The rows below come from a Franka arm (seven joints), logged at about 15 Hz.
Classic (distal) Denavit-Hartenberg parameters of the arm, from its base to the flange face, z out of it. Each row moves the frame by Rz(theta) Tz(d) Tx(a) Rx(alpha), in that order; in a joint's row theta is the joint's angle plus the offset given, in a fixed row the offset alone. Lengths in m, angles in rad.
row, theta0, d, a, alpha
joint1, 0, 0.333, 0, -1.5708
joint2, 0, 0, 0, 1.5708
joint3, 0, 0.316, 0.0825, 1.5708
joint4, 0, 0, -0.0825, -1.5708
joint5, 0, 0.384, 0, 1.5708
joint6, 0, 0, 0.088, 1.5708
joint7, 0, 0.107, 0, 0
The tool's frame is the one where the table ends.
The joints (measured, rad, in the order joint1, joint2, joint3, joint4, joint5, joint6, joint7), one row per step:
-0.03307 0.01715 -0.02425 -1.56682 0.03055 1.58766 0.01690
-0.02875 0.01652 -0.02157 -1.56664 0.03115 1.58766 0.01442
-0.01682 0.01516 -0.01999 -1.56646 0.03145 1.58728 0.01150
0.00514 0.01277 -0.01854 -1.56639 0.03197 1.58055 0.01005
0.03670 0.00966 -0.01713 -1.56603 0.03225 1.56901 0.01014
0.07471 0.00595 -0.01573 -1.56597 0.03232 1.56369 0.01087
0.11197 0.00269 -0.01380 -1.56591 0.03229 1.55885 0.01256
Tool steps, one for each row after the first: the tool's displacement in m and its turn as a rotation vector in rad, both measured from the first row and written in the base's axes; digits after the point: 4 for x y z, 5 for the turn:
0.0000 0.0040 0.0004 0.00060 -0.00092 0.00947
-0.0001 0.0116 0.0013 0.00089 -0.00218 0.02591
-0.0013 0.0248 0.0020 0.00166 0.00203 0.05097
-0.0036 0.0432 0.0029 0.00216 0.01012 0.08421
-0.0062 0.0651 0.0046 0.00210 0.01173 0.12306
-0.0095 0.0866 0.0060 0.00187 0.01335 0.16071

